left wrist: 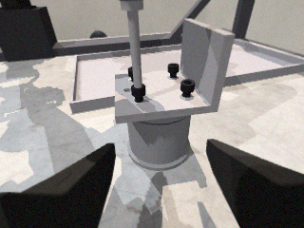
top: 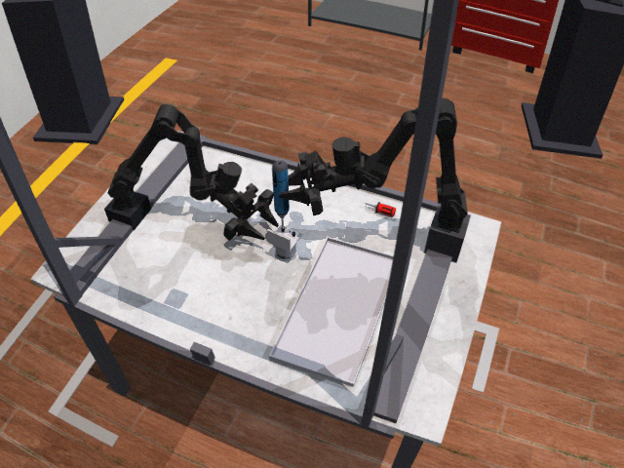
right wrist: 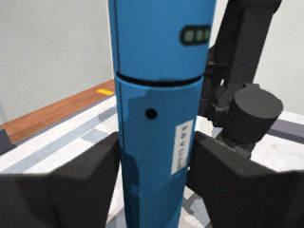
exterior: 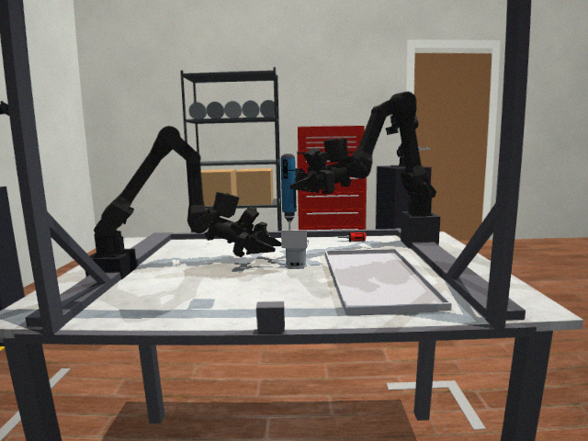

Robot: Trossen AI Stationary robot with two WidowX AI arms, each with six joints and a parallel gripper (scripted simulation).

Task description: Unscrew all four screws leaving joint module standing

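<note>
The screwdriver bit is 20 mm behind my left hand, 60 mm to the right of it and 40 mm above it. The rest, counted from my left hand: joint module 40 mm behind, 70 mm to the right, 30 mm below; grey bracket 40 mm behind, 70 mm to the right, 10 mm above; shallow tray 210 mm behind, 240 mm to the right, 50 mm below.
</note>
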